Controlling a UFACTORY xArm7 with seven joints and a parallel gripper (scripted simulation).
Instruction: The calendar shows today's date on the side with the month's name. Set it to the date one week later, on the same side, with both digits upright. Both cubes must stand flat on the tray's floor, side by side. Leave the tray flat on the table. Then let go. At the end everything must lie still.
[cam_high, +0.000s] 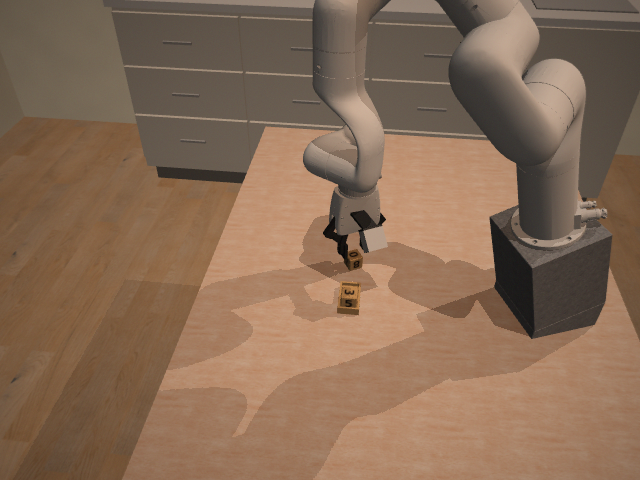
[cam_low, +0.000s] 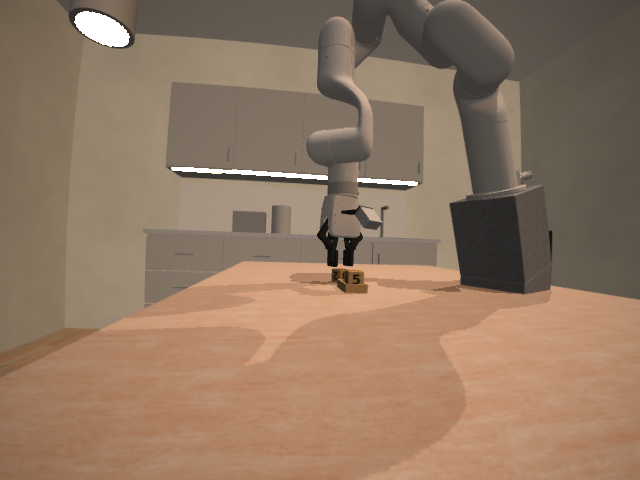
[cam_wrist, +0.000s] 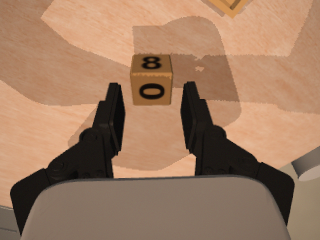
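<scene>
The wooden cube is 4 cm below my hand.
</scene>
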